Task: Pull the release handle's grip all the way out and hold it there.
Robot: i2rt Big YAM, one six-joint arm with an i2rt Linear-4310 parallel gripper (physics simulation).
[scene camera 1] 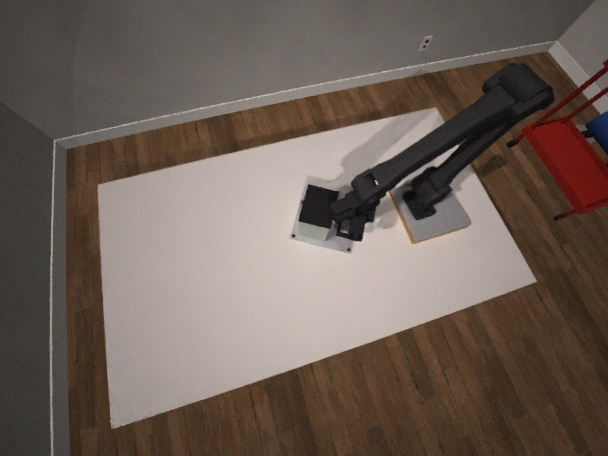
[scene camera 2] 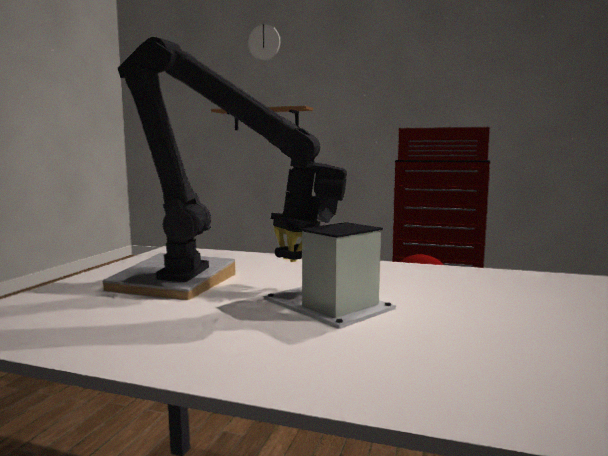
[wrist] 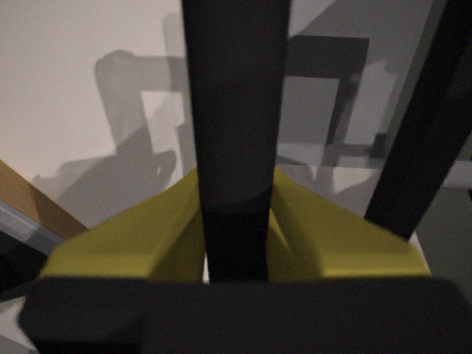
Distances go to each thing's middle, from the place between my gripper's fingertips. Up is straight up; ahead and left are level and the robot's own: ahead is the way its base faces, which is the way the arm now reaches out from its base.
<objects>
My gripper is now 100 mm short of the grey base plate (scene camera 2: 291, 299), 30 mm to the left of it and 80 mm above it.
</objects>
